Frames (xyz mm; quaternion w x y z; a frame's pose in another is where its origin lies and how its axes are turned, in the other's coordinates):
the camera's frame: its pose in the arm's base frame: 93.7 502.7 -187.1 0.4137 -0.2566 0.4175 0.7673
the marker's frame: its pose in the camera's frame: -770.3 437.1 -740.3 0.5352 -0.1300 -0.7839 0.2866
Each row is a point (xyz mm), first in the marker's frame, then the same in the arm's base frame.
Working: the marker's frame: its pose in the arm's base frame: 163.6 -587.8 184.8 0.2954 0.5300 -0.1271 0.7846

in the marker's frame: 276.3 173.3 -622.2
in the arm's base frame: -483.8 -315.5 202.5
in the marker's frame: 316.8 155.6 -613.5
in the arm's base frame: -477.3 -292.6 240.8
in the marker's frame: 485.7 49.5 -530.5
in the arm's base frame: -395.5 -195.4 415.5
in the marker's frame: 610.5 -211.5 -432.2
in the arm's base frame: -197.9 2.2 538.9
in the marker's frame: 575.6 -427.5 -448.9
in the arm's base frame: -72.1 170.6 475.9
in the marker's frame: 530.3 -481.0 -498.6
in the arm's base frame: -65.7 223.6 408.6
